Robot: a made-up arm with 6 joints. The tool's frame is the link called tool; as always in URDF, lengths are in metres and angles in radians. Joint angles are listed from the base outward.
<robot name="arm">
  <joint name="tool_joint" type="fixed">
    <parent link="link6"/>
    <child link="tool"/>
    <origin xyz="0 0 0"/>
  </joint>
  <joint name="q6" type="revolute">
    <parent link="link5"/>
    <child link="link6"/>
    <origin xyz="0 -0.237 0"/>
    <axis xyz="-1 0 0"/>
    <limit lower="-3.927" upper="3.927"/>
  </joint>
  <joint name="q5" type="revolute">
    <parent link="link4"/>
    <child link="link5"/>
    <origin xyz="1.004 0 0"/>
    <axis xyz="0 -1 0"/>
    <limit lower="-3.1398" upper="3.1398"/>
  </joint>
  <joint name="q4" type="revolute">
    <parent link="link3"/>
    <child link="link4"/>
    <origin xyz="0 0 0"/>
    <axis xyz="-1 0 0"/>
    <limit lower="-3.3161" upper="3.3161"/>
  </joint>
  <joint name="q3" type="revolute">
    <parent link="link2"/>
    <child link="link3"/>
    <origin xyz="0 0 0.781"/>
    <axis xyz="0 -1 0"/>
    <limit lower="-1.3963" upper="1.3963"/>
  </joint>
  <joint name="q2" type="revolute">
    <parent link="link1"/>
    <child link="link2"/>
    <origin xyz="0 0 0"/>
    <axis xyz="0 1 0"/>
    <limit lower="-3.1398" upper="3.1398"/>
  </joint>
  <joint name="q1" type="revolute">
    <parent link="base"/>
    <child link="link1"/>
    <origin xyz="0 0 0.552"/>
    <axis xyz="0 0 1"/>
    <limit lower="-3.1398" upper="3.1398"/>
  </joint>
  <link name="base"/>
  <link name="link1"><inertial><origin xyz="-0.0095 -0.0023 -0.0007"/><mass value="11"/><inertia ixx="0.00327" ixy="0" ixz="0" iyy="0.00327" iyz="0" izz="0.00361"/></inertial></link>
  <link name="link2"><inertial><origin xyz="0.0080 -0.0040 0.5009"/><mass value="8.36"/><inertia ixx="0.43" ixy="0" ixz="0" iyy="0.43" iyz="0" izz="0.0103"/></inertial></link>
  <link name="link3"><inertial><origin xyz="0.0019 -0.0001 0.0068"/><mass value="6.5"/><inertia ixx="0.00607" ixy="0" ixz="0" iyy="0.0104" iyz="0" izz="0.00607"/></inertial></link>
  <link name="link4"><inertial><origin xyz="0.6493 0.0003 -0.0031"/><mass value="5.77"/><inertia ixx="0.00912" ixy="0" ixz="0" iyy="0.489" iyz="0" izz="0.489"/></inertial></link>
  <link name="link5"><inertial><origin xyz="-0.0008 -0.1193 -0.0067"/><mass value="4.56"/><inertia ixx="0.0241" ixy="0" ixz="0" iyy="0.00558" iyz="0" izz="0.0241"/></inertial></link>
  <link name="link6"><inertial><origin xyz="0.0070 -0.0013 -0.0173"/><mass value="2.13"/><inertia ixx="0.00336" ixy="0" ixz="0" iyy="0.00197" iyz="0" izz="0.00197"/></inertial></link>
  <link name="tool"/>
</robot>
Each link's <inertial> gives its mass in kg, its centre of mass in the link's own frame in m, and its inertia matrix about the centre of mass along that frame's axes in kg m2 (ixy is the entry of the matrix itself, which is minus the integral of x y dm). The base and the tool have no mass. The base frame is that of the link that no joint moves.
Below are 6 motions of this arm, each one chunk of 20 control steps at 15 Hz.
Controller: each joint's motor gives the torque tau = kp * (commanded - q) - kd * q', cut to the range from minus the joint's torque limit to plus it. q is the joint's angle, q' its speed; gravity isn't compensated. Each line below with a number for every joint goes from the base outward.
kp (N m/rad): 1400 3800 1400 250 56 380
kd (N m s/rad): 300 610 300 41 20 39
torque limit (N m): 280 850 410 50 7.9 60
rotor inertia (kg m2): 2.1 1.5 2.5 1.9 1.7 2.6
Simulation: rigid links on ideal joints. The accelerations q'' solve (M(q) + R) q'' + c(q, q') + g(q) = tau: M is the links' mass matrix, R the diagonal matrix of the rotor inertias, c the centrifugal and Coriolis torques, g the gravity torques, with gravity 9.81 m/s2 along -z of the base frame. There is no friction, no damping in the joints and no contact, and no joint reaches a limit. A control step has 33 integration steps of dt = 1/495 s. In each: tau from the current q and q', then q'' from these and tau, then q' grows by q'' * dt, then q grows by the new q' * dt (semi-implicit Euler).
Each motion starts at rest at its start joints. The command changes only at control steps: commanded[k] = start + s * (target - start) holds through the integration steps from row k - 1 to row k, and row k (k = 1, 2, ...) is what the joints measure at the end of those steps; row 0 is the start. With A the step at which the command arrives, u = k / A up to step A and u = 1 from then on. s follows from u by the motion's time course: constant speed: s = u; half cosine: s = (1 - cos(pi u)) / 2; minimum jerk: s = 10 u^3 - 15 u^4 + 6 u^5; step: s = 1 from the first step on.
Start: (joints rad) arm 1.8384 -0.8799 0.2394 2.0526 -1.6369 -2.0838
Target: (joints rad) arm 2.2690 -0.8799 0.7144 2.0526 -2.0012 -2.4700
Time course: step
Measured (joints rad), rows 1 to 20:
1: 1.9102 -0.8676 0.3082 2.0693 -1.6479 -2.1359
2: 2.0088 -0.8723 0.4053 2.0806 -1.6798 -2.2701
3: 2.0830 -0.8878 0.4918 2.0780 -1.7261 -2.3970
4: 2.1373 -0.9041 0.5617 2.0687 -1.7750 -2.4715
5: 2.1770 -0.9171 0.6147 2.0586 -1.8201 -2.4979
6: 2.2059 -0.9257 0.6531 2.0507 -1.8591 -2.4964
7: 2.2265 -0.9304 0.6798 2.0459 -1.8912 -2.4854
8: 2.2409 -0.9321 0.6975 2.0437 -1.9171 -2.4752
9: 2.2507 -0.9319 0.7089 2.0435 -1.9375 -2.4693
10: 2.2573 -0.9307 0.7159 2.0443 -1.9533 -2.4672
11: 2.2615 -0.9291 0.7201 2.0457 -1.9655 -2.4674
12: 2.2643 -0.9276 0.7225 2.0472 -1.9748 -2.4683
13: 2.2660 -0.9263 0.7239 2.0484 -1.9818 -2.4691
14: 2.2671 -0.9253 0.7247 2.0494 -1.9871 -2.4695
15: 2.2677 -0.9246 0.7252 2.0501 -1.9911 -2.4697
16: 2.2682 -0.9241 0.7256 2.0506 -1.9940 -2.4696
17: 2.2685 -0.9238 0.7259 2.0509 -1.9963 -2.4696
18: 2.2686 -0.9237 0.7261 2.0511 -1.9979 -2.4695
19: 2.2688 -0.9236 0.7263 2.0511 -1.9991 -2.4695
20: 2.2688 -0.9235 0.7265 2.0512 -2.0001 -2.4695

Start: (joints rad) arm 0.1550 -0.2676 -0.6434 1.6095 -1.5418 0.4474
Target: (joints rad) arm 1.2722 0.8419 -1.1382 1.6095 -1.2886 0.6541
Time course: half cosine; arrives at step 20
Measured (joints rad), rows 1 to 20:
1: 0.1563 -0.2641 -0.6541 1.6092 -1.5417 0.4476
2: 0.1619 -0.2532 -0.6712 1.6083 -1.5411 0.4488
3: 0.1744 -0.2345 -0.6881 1.6069 -1.5397 0.4519
4: 0.1955 -0.2066 -0.7049 1.6054 -1.5371 0.4575
5: 0.2259 -0.1688 -0.7226 1.6039 -1.5330 0.4656
6: 0.2661 -0.1206 -0.7422 1.6028 -1.5271 0.4760
7: 0.3157 -0.0625 -0.7644 1.6020 -1.5194 0.4885
8: 0.3741 0.0044 -0.7891 1.6018 -1.5098 0.5025
9: 0.4401 0.0786 -0.8162 1.6022 -1.4983 0.5177
10: 0.5124 0.1583 -0.8451 1.6033 -1.4853 0.5337
11: 0.5894 0.2417 -0.8752 1.6052 -1.4708 0.5502
12: 0.6693 0.3265 -0.9059 1.6076 -1.4552 0.5666
13: 0.7501 0.4106 -0.9366 1.6104 -1.4388 0.5826
14: 0.8297 0.4920 -0.9667 1.6132 -1.4220 0.5979
15: 0.9062 0.5686 -0.9955 1.6157 -1.4050 0.6120
16: 0.9778 0.6387 -1.0224 1.6176 -1.3883 0.6246
17: 1.0428 0.7005 -1.0467 1.6188 -1.3723 0.6353
18: 1.0996 0.7526 -1.0678 1.6192 -1.3572 0.6440
19: 1.1469 0.7937 -1.0852 1.6190 -1.3435 0.6504
20: 1.1835 0.8230 -1.0983 1.6183 -1.3315 0.6543

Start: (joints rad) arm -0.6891 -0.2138 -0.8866 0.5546 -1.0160 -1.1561
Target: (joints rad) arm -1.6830 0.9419 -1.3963 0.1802 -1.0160 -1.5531
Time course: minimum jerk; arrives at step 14
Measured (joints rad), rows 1 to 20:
1: -0.6895 -0.2105 -0.8956 0.5522 -1.0157 -1.1565
2: -0.6944 -0.1998 -0.9101 0.5451 -1.0149 -1.1590
3: -0.7093 -0.1757 -0.9255 0.5353 -1.0141 -1.1668
4: -0.7394 -0.1311 -0.9435 0.5228 -1.0133 -1.1835
5: -0.7881 -0.0615 -0.9670 0.5055 -1.0128 -1.2110
6: -0.8563 0.0337 -0.9977 0.4812 -1.0123 -1.2494
7: -0.9423 0.1507 -1.0354 0.4492 -1.0119 -1.2967
8: -1.0413 0.2826 -1.0792 0.4103 -1.0114 -1.3492
9: -1.1470 0.4199 -1.1268 0.3671 -1.0109 -1.4028
10: -1.2522 0.5526 -1.1756 0.3228 -1.0103 -1.4527
11: -1.3503 0.6709 -1.2222 0.2813 -1.0099 -1.4952
12: -1.4357 0.7675 -1.2632 0.2461 -1.0096 -1.5272
13: -1.5050 0.8387 -1.2959 0.2196 -1.0096 -1.5476
14: -1.5571 0.8860 -1.3190 0.2027 -1.0098 -1.5574
15: -1.5945 0.9156 -1.3335 0.1947 -1.0102 -1.5596
16: -1.6210 0.9340 -1.3417 0.1928 -1.0108 -1.5582
17: -1.6396 0.9454 -1.3459 0.1943 -1.0114 -1.5560
18: -1.6526 0.9525 -1.3479 0.1971 -1.0120 -1.5545
19: -1.6617 0.9570 -1.3487 0.1999 -1.0125 -1.5537
20: -1.6681 0.9597 -1.3489 0.2022 -1.0130 -1.5536

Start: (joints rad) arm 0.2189 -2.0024 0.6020 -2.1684 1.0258 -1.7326
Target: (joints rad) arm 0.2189 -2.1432 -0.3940 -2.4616 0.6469 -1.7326
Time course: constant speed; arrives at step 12
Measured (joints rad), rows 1 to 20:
1: 0.2191 -2.0190 0.5885 -2.1745 1.0239 -1.7326
2: 0.2195 -2.0451 0.5667 -2.1911 1.0180 -1.7326
3: 0.2200 -2.0705 0.5335 -2.2154 1.0074 -1.7326
4: 0.2203 -2.0918 0.4875 -2.2428 0.9926 -1.7326
5: 0.2203 -2.1085 0.4300 -2.2701 0.9742 -1.7326
6: 0.2203 -2.1213 0.3631 -2.2960 0.9528 -1.7326
7: 0.2201 -2.1317 0.2892 -2.3204 0.9291 -1.7326
8: 0.2199 -2.1408 0.2103 -2.3436 0.9036 -1.7326
9: 0.2197 -2.1494 0.1283 -2.3661 0.8766 -1.7327
10: 0.2195 -2.1580 0.0442 -2.3883 0.8486 -1.7327
11: 0.2194 -2.1668 -0.0412 -2.4106 0.8198 -1.7327
12: 0.2193 -2.1758 -0.1274 -2.4329 0.7903 -1.7328
13: 0.2188 -2.1801 -0.1993 -2.4485 0.7622 -1.7329
14: 0.2181 -2.1818 -0.2530 -2.4566 0.7377 -1.7331
15: 0.2176 -2.1829 -0.2918 -2.4603 0.7172 -1.7332
16: 0.2174 -2.1840 -0.3192 -2.4622 0.7007 -1.7332
17: 0.2175 -2.1849 -0.3382 -2.4635 0.6875 -1.7332
18: 0.2176 -2.1858 -0.3514 -2.4646 0.6771 -1.7331
19: 0.2179 -2.1864 -0.3604 -2.4656 0.6691 -1.7331
20: 0.2181 -2.1870 -0.3667 -2.4665 0.6629 -1.7331

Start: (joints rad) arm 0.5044 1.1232 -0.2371 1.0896 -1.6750 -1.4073
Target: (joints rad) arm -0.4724 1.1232 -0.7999 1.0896 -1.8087 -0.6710
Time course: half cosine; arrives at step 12
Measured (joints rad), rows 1 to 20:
1: 0.5025 1.1342 -0.2378 1.0909 -1.6751 -1.4045
2: 0.4931 1.1477 -0.2491 1.0933 -1.6758 -1.3913
3: 0.4694 1.1573 -0.2699 1.0963 -1.6776 -1.3601
4: 0.4265 1.1631 -0.2994 1.0996 -1.6811 -1.3075
5: 0.3625 1.1660 -0.3373 1.1023 -1.6866 -1.2349
6: 0.2784 1.1672 -0.3829 1.1034 -1.6941 -1.1471
7: 0.1784 1.1676 -0.4346 1.1024 -1.7034 -1.0508
8: 0.0685 1.1676 -0.4902 1.0993 -1.7142 -0.9534
9: -0.0435 1.1676 -0.5470 1.0947 -1.7260 -0.8617
10: -0.1496 1.1676 -0.6018 1.0894 -1.7381 -0.7824
11: -0.2424 1.1676 -0.6512 1.0844 -1.7498 -0.7208
12: -0.3158 1.1675 -0.6916 1.0803 -1.7606 -0.6810
13: -0.3681 1.1672 -0.7215 1.0782 -1.7700 -0.6628
14: -0.4032 1.1665 -0.7421 1.0787 -1.7780 -0.6596
15: -0.4264 1.1654 -0.7558 1.0812 -1.7846 -0.6630
16: -0.4417 1.1644 -0.7645 1.0845 -1.7901 -0.6675
17: -0.4518 1.1635 -0.7701 1.0877 -1.7946 -0.6706
18: -0.4585 1.1628 -0.7736 1.0904 -1.7982 -0.6720
19: -0.4631 1.1622 -0.7758 1.0924 -1.8011 -0.6722
20: -0.4661 1.1618 -0.7772 1.0938 -1.8034 -0.6719

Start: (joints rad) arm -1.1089 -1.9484 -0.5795 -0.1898 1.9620 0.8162
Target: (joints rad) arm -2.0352 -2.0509 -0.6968 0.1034 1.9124 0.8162
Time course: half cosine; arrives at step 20
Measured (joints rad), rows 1 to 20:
1: -1.1097 -1.9592 -0.5844 -0.1914 1.9621 0.8163
2: -1.1138 -1.9707 -0.5883 -0.1926 1.9624 0.8166
3: -1.1234 -1.9793 -0.5915 -0.1906 1.9627 0.8169
4: -1.1401 -1.9860 -0.5950 -0.1851 1.9628 0.8170
5: -1.1648 -1.9919 -0.5992 -0.1764 1.9625 0.8171
6: -1.1977 -1.9978 -0.6041 -0.1646 1.9618 0.8171
7: -1.2387 -2.0039 -0.6097 -0.1500 1.9607 0.8170
8: -1.2870 -2.0105 -0.6158 -0.1328 1.9592 0.8170
9: -1.3419 -2.0174 -0.6225 -0.1135 1.9572 0.8170
10: -1.4021 -2.0248 -0.6296 -0.0926 1.9549 0.8170
11: -1.4662 -2.0324 -0.6370 -0.0705 1.9523 0.8170
12: -1.5328 -2.0401 -0.6446 -0.0478 1.9494 0.8170
13: -1.6002 -2.0477 -0.6523 -0.0252 1.9463 0.8170
14: -1.6669 -2.0551 -0.6600 -0.0032 1.9431 0.8169
15: -1.7312 -2.0620 -0.6675 0.0176 1.9398 0.8169
16: -1.7914 -2.0684 -0.6745 0.0367 1.9366 0.8169
17: -1.8463 -2.0740 -0.6811 0.0537 1.9335 0.8169
18: -1.8943 -2.0787 -0.6870 0.0681 1.9306 0.8169
19: -1.9343 -2.0825 -0.6921 0.0795 1.9280 0.8169
20: -1.9654 -2.0851 -0.6961 0.0877 1.9256 0.8169

